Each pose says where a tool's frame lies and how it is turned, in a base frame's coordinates. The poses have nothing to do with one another.
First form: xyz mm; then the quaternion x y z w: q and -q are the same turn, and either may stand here.
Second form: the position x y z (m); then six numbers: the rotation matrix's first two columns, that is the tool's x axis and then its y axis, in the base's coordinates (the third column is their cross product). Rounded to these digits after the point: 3 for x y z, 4 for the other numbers.
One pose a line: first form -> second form
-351 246 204 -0.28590 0.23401 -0.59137 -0.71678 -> -0.351 0.246 0.204 0.1910 0.7140 0.6736 -0.9816 0.1371 0.1331
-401 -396 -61 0.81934 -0.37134 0.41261 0.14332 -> -0.401 -0.396 -0.061 0.3837 -0.4902 0.7826 -0.7268 -0.6831 -0.0716
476 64 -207 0.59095 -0.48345 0.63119 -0.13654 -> 0.476 0.064 -0.207 -0.2643 -0.7438 0.6140 -0.3990 -0.4953 -0.7717
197 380 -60 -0.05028 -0.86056 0.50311 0.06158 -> 0.197 0.380 -0.060 -0.9874 0.1485 0.0554 0.0246 0.4887 -0.8721
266 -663 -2 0.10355 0.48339 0.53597 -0.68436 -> 0.266 -0.663 -0.002 -0.0419 -0.6335 0.7726 0.8337 0.4040 0.3764
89 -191 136 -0.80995 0.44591 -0.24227 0.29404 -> 0.089 -0.191 0.136 0.4849 -0.8648 0.1302 -0.5799 -0.4294 -0.6924
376 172 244 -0.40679 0.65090 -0.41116 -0.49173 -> 0.376 0.172 0.244 -0.1854 -0.1252 0.9746 -0.9339 0.3309 -0.1352
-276 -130 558 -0.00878 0.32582 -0.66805 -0.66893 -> -0.276 -0.130 0.558 -0.1049 0.8880 0.4476 -0.8995 0.1073 -0.4236
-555 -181 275 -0.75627 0.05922 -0.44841 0.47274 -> -0.555 -0.181 0.275 0.5908 -0.5135 0.6222 0.3344 -0.5460 -0.7681
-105 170 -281 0.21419 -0.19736 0.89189 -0.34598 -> -0.105 0.170 -0.281 -0.6688 -0.7017 0.2455 0.5326 -0.6827 -0.5003
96 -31 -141 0.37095 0.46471 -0.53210 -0.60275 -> 0.096 -0.031 -0.141 0.0018 0.9862 0.1654 -0.2967 0.1585 -0.9417
